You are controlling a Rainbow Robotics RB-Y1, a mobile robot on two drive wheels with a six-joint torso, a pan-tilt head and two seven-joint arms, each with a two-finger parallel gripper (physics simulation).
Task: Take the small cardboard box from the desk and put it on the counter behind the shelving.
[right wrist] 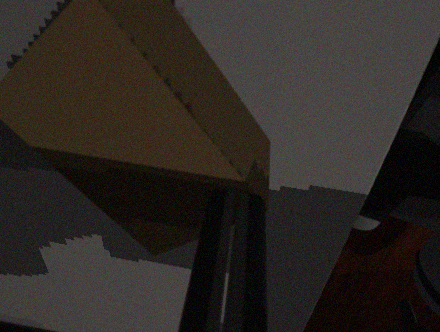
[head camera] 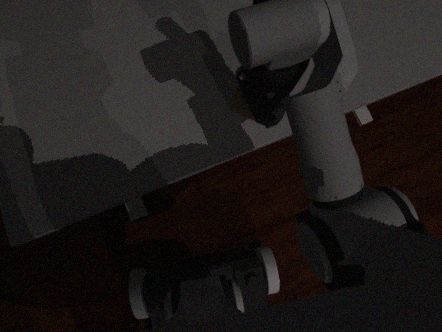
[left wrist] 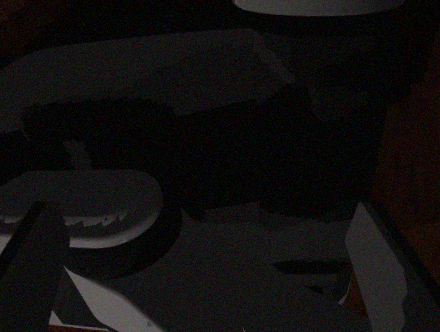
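Where they show: left gripper, between the fingertips: (right wrist: 425, 313) (left wrist: 210, 223); right gripper, between the fingertips: (right wrist: 234, 209) (head camera: 254, 107); robot's base, origin of its link: (head camera: 204, 277).
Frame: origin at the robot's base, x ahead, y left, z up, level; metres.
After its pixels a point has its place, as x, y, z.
The small cardboard box (head camera: 241, 106) {0.456, -0.149, 0.761} (right wrist: 115, 95) {0.496, -0.203, 0.772} is brown and sits at the upper left of the right wrist view; in the head view most of it is hidden behind the right gripper. It rests on or just above the pale desk (head camera: 125, 95) {0.540, 0.092, 0.722} (right wrist: 320, 90) {0.425, -0.210, 0.722}. My right gripper (head camera: 270, 121) (right wrist: 234, 209) {0.446, -0.173, 0.772} is shut, its fingers together at the box's near lower corner. The tips overlap this corner in the view; whether they touch it is unclear. My left gripper (left wrist: 210, 223) {-0.082, 0.236, 0.455} is open, with no object between its fingers. The counter and the shelving do not show.
The desk edge runs diagonally across the head view, with dark reddish wood floor (head camera: 210, 200) {0.338, -0.087, 0.002} (right wrist: 340, 280) {-0.251, 0.744, 0.002} beyond it. The robot's own base (head camera: 210, 295) shows low in the head view. Dark body parts fill much of the left wrist view.
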